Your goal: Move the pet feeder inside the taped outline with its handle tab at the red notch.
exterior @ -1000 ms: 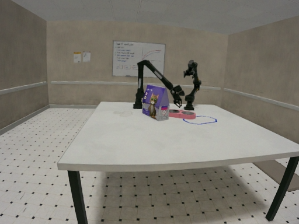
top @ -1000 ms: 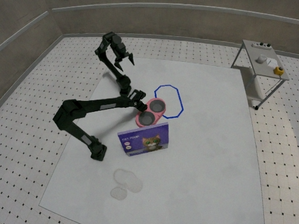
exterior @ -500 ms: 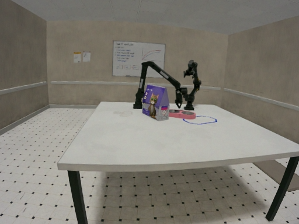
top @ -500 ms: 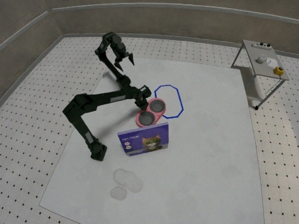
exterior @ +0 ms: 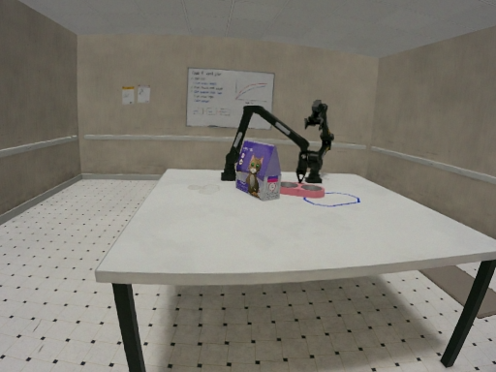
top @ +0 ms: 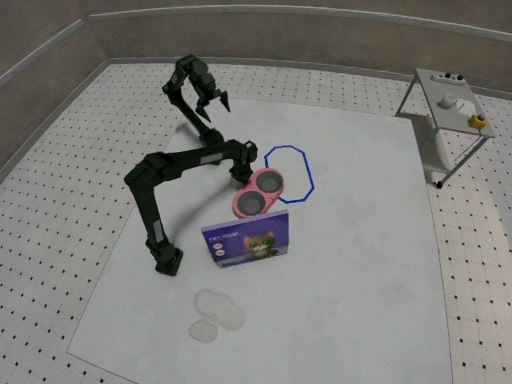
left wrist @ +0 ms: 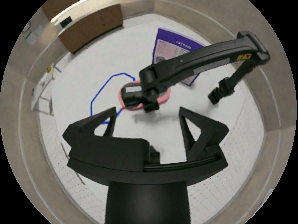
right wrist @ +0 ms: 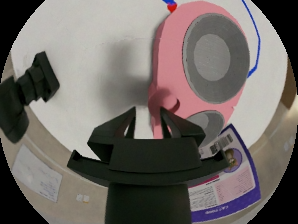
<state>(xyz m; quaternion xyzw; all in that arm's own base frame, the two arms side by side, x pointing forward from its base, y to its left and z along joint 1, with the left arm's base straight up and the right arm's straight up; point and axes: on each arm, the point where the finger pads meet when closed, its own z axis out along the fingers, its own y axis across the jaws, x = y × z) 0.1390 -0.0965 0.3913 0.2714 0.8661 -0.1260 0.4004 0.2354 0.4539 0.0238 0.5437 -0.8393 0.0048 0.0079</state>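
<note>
The pink pet feeder is 80 mm ahead of my right hand, 30 mm to the right of it and 40 mm below it. From my right hand the other things lie so: purple cat food box 120 mm ahead, 310 mm to the right, 90 mm above; then blue taped outline 210 mm ahead, 150 mm to the left, 50 mm below.
</note>
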